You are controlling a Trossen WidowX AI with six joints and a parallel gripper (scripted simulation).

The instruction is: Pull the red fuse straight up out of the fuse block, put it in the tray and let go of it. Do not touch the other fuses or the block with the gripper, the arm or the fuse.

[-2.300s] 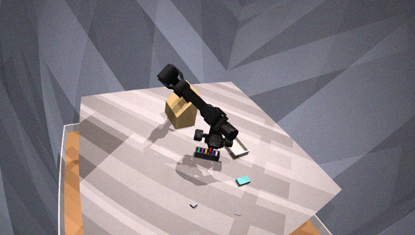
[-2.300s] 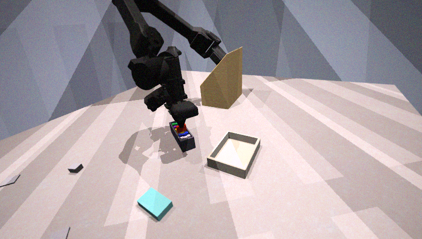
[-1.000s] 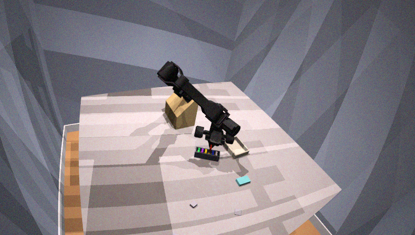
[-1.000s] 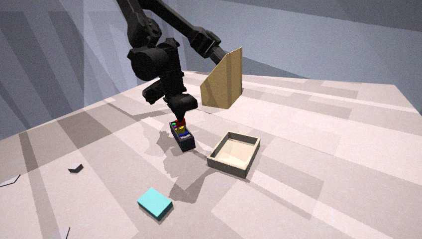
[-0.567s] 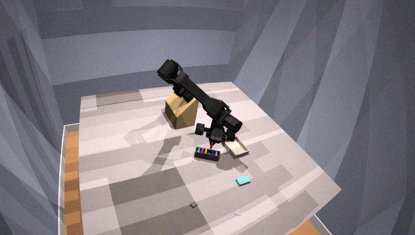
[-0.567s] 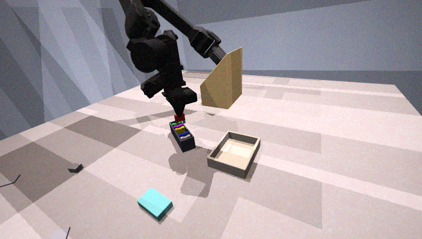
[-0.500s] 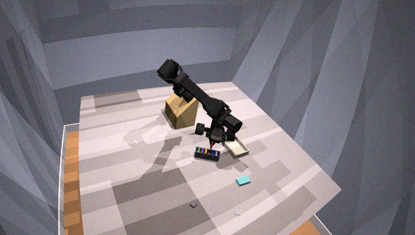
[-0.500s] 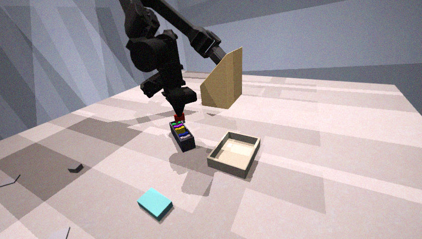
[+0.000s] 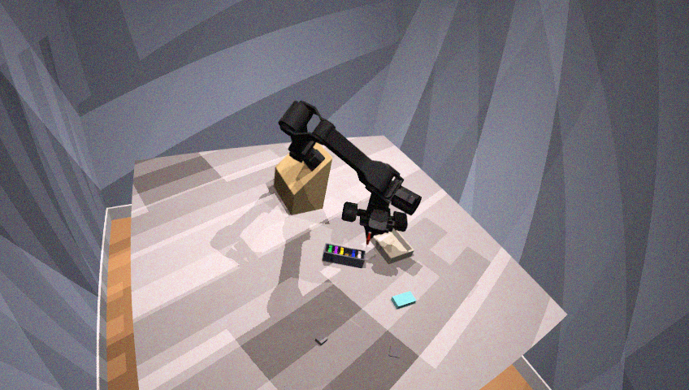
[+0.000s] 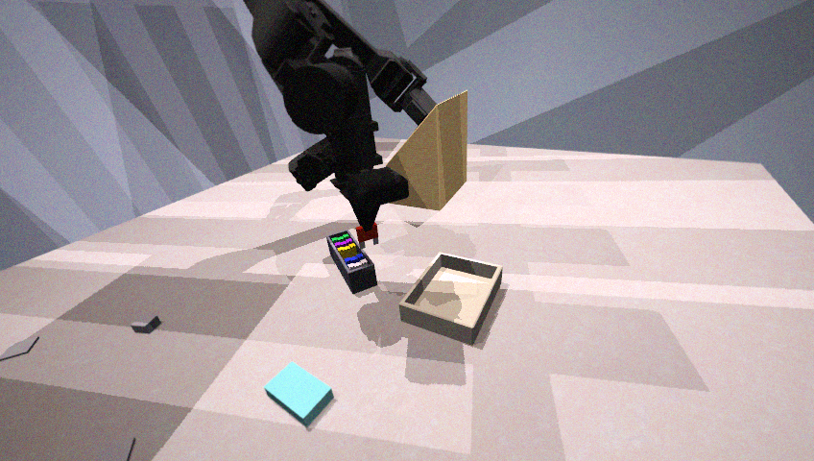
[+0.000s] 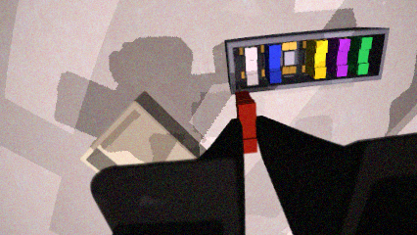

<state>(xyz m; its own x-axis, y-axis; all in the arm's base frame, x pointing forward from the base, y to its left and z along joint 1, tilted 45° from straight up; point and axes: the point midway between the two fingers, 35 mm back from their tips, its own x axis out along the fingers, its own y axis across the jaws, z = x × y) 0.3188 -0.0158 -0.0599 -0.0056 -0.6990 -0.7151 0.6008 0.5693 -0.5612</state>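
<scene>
The beige tray lies 10 mm behind my gripper tip, 130 mm to the left of it and 100 mm below it. Round my gripper tip: red fuse: 10 mm below; then cyan slab: 200 mm ahead, 20 mm to the left, 90 mm below; then small grey piece: 200 mm ahead, 260 mm to the right, 90 mm below.
</scene>
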